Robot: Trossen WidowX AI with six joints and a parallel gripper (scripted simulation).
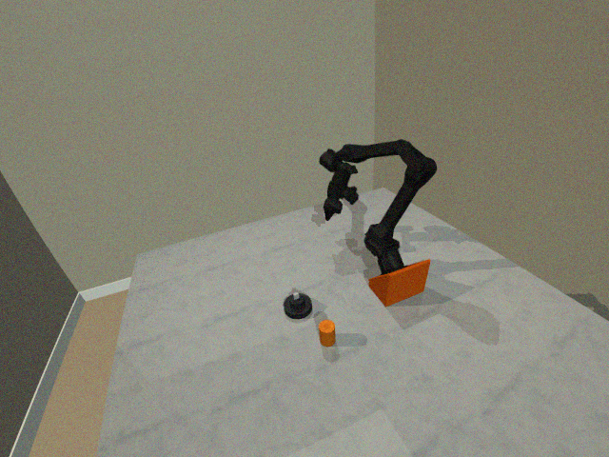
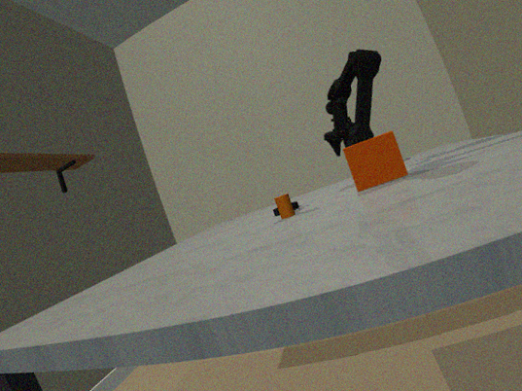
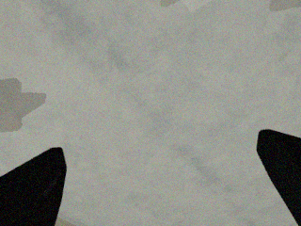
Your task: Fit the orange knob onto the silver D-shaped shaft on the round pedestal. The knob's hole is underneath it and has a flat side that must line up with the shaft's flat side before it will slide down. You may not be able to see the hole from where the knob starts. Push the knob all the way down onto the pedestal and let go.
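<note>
The orange knob is 42 cm to the left of my gripper tip, 22 cm ahead of it and 8 cm below it. Round my gripper tip: round dark pedestal 28 cm to the left, 24 cm ahead, 9 cm below.
</note>
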